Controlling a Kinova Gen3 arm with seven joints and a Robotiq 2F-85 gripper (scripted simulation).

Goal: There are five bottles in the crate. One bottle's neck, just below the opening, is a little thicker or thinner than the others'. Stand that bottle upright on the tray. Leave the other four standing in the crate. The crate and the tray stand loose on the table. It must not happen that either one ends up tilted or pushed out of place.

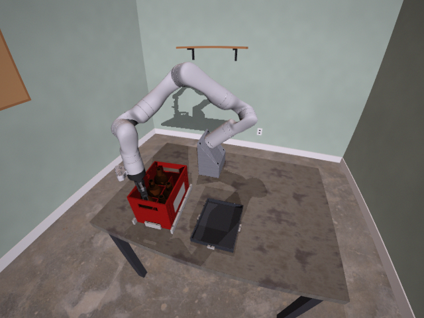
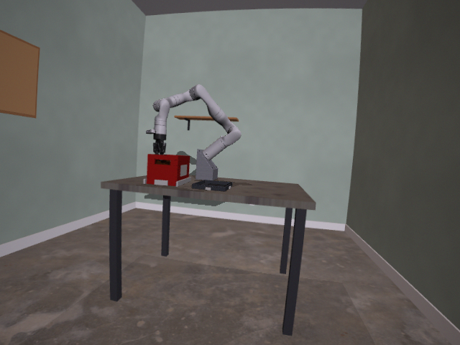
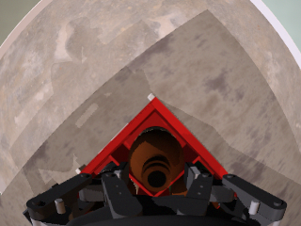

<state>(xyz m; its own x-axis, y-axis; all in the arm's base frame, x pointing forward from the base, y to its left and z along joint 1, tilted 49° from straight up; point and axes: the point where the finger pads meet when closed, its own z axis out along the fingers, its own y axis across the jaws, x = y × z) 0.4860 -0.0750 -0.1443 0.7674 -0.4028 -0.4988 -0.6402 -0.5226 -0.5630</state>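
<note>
The crate lies 90 mm behind my hand, 70 mm below it and 40 mm to the left of it. Also, from my hand: dark tray (340 mm to the left, 140 mm below, 60 mm behind).
</note>
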